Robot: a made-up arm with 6 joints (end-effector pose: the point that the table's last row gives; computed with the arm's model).
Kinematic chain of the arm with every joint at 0, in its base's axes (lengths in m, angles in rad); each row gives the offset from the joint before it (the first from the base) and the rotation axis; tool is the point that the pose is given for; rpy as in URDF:
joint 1: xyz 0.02 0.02 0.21 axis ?
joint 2: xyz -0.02 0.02 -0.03 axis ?
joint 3: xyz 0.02 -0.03 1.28 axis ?
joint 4: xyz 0.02 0 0.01 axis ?
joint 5: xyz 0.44 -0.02 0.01 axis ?
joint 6: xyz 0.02 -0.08 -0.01 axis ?
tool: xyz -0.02 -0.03 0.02 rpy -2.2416 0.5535 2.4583
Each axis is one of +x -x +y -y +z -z.
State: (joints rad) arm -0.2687 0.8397 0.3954 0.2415 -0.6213 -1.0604
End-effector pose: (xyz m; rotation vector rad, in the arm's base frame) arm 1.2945 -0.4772 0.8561 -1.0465 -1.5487 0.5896
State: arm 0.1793 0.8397 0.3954 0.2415 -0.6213 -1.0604
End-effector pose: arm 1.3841 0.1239 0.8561 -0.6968 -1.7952 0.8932
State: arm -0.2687 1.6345 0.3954 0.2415 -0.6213 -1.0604
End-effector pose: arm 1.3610 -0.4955 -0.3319 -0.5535 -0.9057 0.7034
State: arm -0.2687 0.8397 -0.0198 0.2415 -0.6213 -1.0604
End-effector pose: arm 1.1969 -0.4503 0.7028 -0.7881 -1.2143 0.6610
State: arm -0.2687 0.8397 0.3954 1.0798 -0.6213 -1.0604
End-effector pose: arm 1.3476 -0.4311 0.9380 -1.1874 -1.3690 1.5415
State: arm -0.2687 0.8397 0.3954 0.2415 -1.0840 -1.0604
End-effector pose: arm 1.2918 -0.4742 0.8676 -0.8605 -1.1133 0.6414
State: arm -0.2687 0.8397 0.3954 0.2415 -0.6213 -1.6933
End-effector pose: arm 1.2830 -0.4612 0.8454 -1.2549 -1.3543 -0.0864
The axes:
joint 1: +z
joint 2: +y
joint 3: -y
joint 4: -x
joint 5: -y
joint 6: -x

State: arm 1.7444 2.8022 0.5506 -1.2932 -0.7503 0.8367
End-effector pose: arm 0.0817 0.0531 -1.3522 1.2298 -0.1823 1.9308
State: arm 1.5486 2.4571 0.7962 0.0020 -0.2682 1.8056
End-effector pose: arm 0.1205 0.7841 -1.2894 -1.6929 -0.4438 -0.9104
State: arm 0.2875 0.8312 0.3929 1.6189 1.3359 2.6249
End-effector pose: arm 1.3605 0.4165 0.8942 0.7223 -1.4242 -0.1969
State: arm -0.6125 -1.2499 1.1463 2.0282 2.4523 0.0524
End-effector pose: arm -1.2991 1.0054 0.8178 -0.7738 -1.6995 -1.1544
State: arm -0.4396 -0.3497 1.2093 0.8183 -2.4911 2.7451
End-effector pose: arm -0.4551 0.2025 1.8400 1.1601 -0.4648 2.8035
